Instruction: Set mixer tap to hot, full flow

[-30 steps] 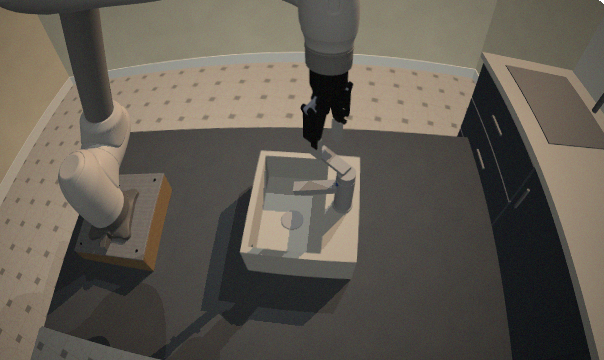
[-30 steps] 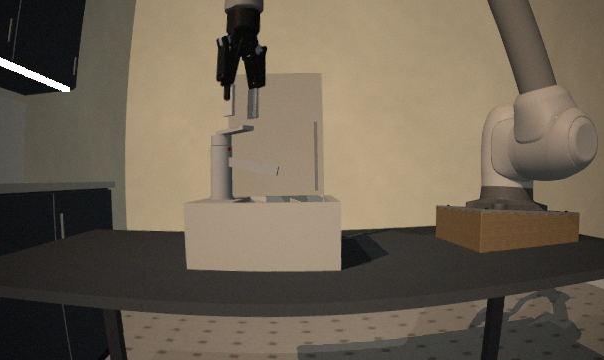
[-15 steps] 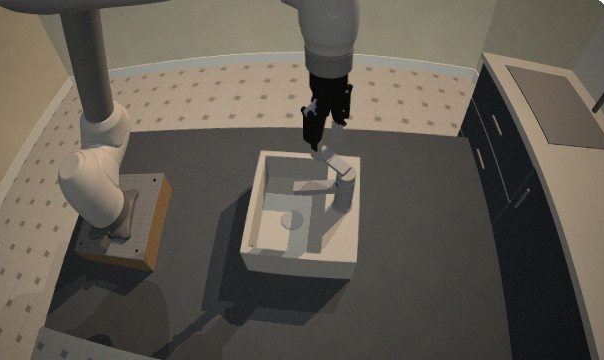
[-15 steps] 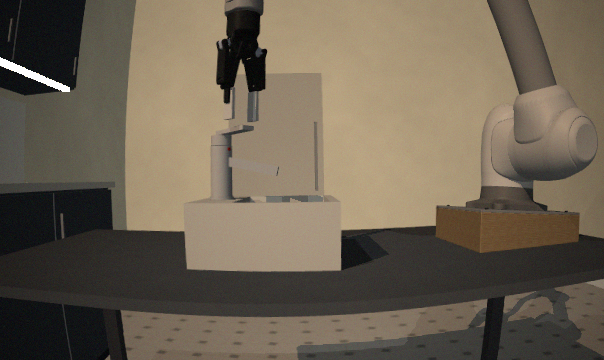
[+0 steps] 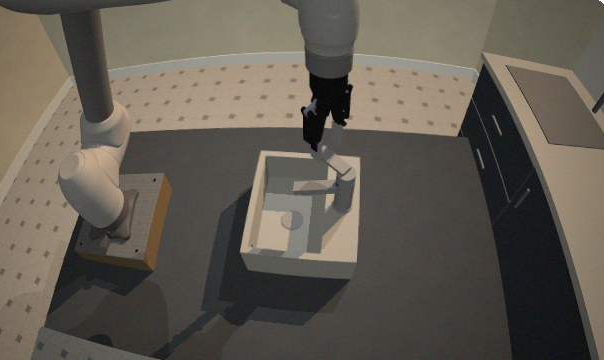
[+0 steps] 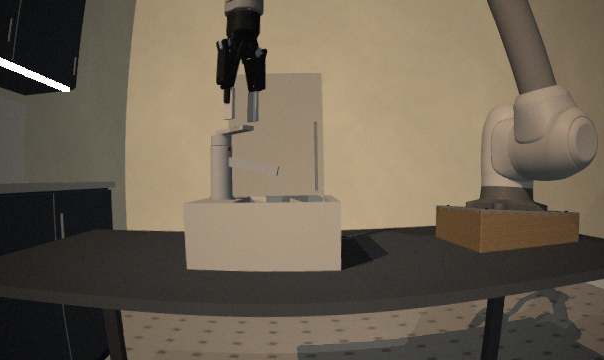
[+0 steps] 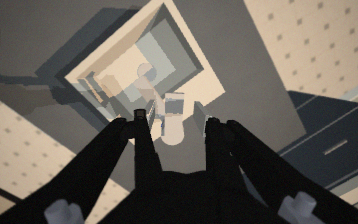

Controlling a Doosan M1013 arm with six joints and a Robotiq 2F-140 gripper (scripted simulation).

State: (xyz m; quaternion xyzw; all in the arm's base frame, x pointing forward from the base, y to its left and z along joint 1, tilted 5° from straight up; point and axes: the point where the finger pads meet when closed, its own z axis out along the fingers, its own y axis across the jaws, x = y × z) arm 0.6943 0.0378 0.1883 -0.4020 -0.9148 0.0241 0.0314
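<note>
Right now the lever is 5 cm below my hand, 2 cm to the right of it and 1 cm ahead of it. Also, from my hand: white sink: 28 cm below, 7 cm behind, 3 cm to the right.
</note>
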